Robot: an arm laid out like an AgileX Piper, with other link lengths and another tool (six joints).
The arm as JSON. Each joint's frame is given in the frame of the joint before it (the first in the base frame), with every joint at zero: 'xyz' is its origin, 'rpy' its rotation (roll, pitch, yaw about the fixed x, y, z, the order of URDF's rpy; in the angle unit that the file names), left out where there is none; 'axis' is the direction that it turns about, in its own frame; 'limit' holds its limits. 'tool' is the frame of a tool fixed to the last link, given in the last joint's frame.
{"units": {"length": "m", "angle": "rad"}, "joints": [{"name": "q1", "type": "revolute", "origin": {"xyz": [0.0, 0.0, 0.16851]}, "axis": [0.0, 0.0, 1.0], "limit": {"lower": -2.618, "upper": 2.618}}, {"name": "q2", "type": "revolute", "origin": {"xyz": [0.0, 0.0, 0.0]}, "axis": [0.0, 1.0, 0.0], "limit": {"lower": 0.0, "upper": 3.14}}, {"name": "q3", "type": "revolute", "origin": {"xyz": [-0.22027, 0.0, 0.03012]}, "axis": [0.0, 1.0, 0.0], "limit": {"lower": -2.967, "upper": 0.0}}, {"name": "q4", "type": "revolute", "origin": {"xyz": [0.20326, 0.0, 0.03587]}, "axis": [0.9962, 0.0, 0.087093], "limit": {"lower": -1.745, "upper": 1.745}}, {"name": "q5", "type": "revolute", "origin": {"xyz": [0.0, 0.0, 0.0]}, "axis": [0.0, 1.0, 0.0], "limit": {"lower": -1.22, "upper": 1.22}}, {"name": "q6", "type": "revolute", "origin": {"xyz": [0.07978, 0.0, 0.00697]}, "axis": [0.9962, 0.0, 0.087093], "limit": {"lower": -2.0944, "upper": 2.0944}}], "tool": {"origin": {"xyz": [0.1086, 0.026, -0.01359], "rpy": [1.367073, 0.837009, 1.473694]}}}
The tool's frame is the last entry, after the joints.
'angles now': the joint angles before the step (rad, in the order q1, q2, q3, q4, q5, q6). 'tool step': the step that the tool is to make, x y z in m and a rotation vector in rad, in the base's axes. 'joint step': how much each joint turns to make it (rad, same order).
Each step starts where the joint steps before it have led.
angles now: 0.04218, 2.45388, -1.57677, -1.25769, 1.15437, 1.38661
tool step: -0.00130, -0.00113, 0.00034, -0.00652, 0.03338, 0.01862
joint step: -0.00198, -0.00002, 0.00001, -0.00262, -0.00001, -0.03864
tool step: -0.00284, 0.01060, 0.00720, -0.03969, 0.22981, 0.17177
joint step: 0.03609, -0.01491, -0.00004, -0.00023, 0.00116, -0.28264
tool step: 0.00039, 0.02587, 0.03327, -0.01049, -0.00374, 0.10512
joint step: 0.07709, -0.13762, 0.09428, -0.00819, -0.00012, -0.04683
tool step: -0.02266, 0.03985, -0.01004, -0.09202, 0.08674, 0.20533
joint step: 0.15886, -0.04857, 0.23251, -0.11706, -0.00028, 0.08818
